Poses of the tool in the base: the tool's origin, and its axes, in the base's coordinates. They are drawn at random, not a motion.
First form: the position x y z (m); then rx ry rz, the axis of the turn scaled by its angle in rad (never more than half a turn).
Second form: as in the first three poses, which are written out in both.
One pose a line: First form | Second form
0.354, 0.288, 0.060, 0.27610, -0.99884, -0.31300 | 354, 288, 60; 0.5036, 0.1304, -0.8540; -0.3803, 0.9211, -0.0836; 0.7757, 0.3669, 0.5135
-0.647, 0.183, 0.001, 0.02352, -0.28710, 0.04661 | -647, 183, 1; 0.9580, -0.0493, -0.2825; 0.0426, 0.9986, -0.0298; 0.2836, 0.0165, 0.9588
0.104, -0.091, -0.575, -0.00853, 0.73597, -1.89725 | 104, -91, -575; -0.4477, 0.8314, 0.3290; -0.8358, -0.2584, -0.4844; -0.3177, -0.4919, 0.8106
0.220, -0.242, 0.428, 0.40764, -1.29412, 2.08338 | 220, -242, 428; -0.7446, -0.6637, -0.0709; 0.3577, -0.3071, -0.8819; 0.5635, -0.6821, 0.4661
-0.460, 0.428, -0.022, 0.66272, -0.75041, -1.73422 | -460, 428, -22; -0.2630, 0.6107, -0.7469; -0.9625, -0.2192, 0.1597; -0.0662, 0.7609, 0.6455
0.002, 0.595, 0.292, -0.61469, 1.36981, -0.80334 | 2, 595, 292; 0.0158, 0.1391, 0.9902; -0.7963, 0.6007, -0.0716; -0.6047, -0.7873, 0.1202
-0.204, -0.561, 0.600, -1.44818, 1.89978, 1.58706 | -204, -561, 600; -0.4623, -0.8061, -0.3695; -0.5070, -0.1015, 0.8560; -0.7275, 0.5830, -0.3617
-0.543, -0.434, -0.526, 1.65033, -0.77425, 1.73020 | -543, -434, -526; -0.0290, -0.7706, 0.6367; 0.0387, -0.6373, -0.7696; 0.9988, 0.0023, 0.0483
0.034, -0.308, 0.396, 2.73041, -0.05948, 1.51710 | 34, -308, 396; 0.5277, -0.0417, 0.8484; -0.0248, -0.9991, -0.0337; 0.8491, -0.0032, -0.5283
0.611, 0.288, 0.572, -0.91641, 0.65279, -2.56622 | 611, 288, 572; -0.7351, 0.1570, 0.6595; -0.4531, -0.8375, -0.3056; 0.5044, -0.5235, 0.6867
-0.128, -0.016, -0.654, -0.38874, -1.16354, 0.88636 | -128, -16, -654; 0.1195, -0.3985, -0.9093; 0.7708, 0.6145, -0.1680; 0.6257, -0.6809, 0.3806
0.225, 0.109, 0.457, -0.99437, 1.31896, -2.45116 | 225, 109, 457; -0.7584, -0.1444, 0.6356; -0.4509, -0.5880, -0.6716; 0.4707, -0.7959, 0.3808
